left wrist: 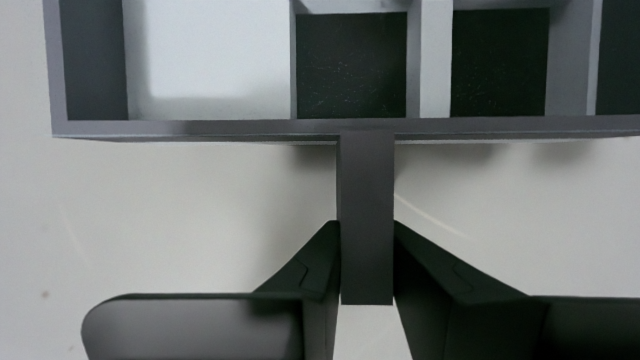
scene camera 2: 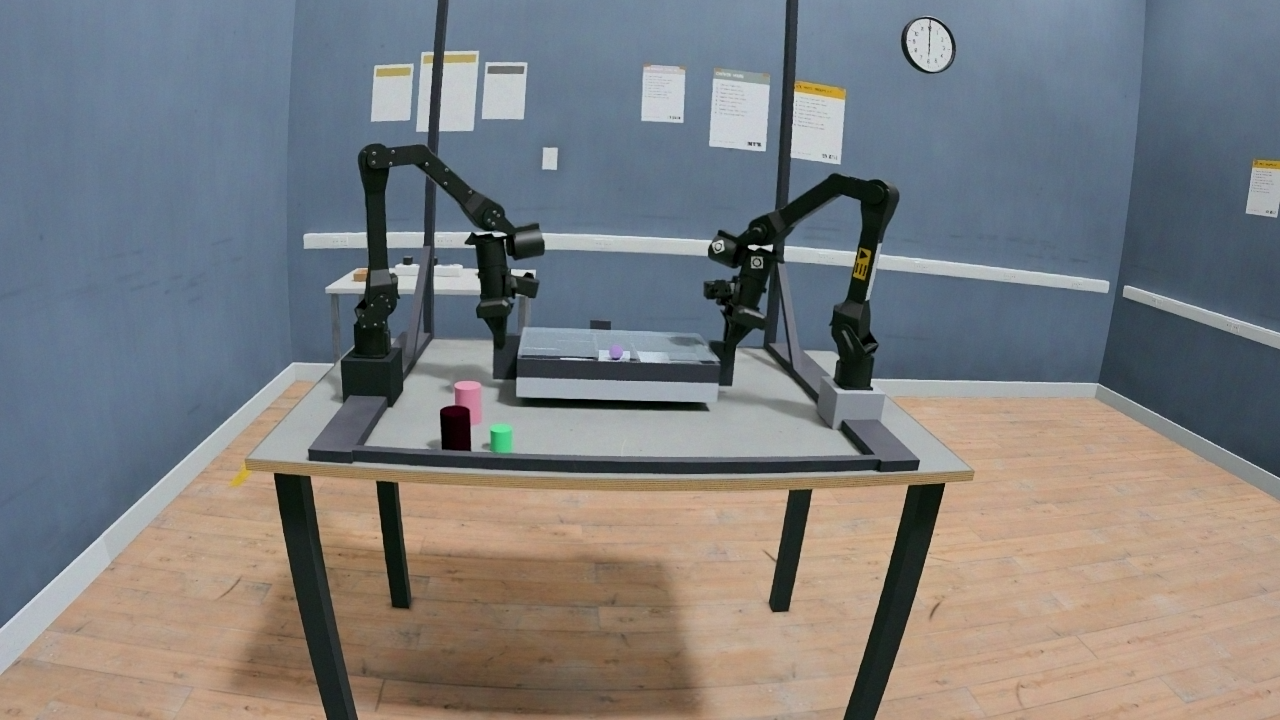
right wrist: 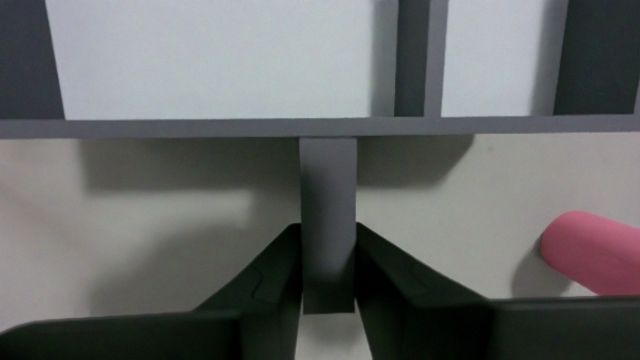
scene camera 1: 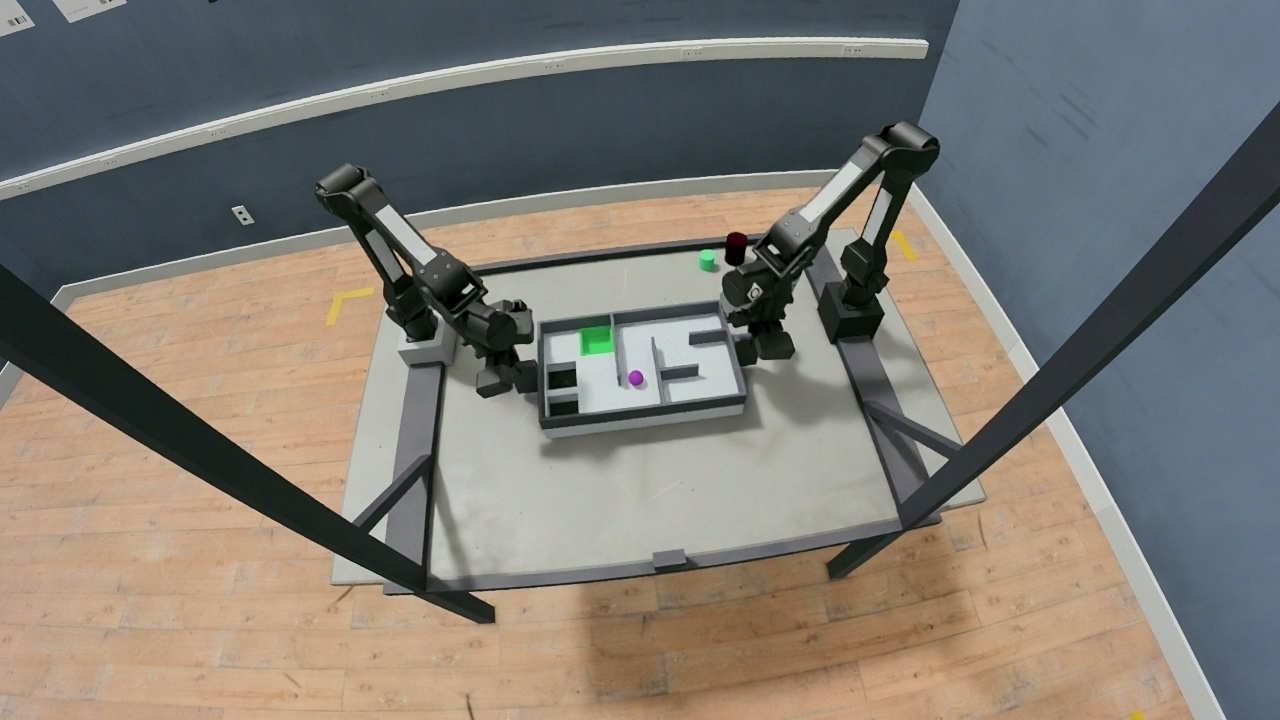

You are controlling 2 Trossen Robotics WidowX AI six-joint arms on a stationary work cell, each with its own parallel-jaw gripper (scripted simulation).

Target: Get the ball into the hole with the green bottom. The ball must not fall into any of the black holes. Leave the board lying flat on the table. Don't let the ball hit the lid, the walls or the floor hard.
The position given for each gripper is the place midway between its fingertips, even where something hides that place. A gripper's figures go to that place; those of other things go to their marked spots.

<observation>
The left gripper point(scene camera 2: 725, 350): 146 cm from the lens. The right gripper point(scene camera 2: 502, 344): 142 cm from the lens. A walled board point(scene camera 2: 547, 362) is 131 cm from the lens.
</observation>
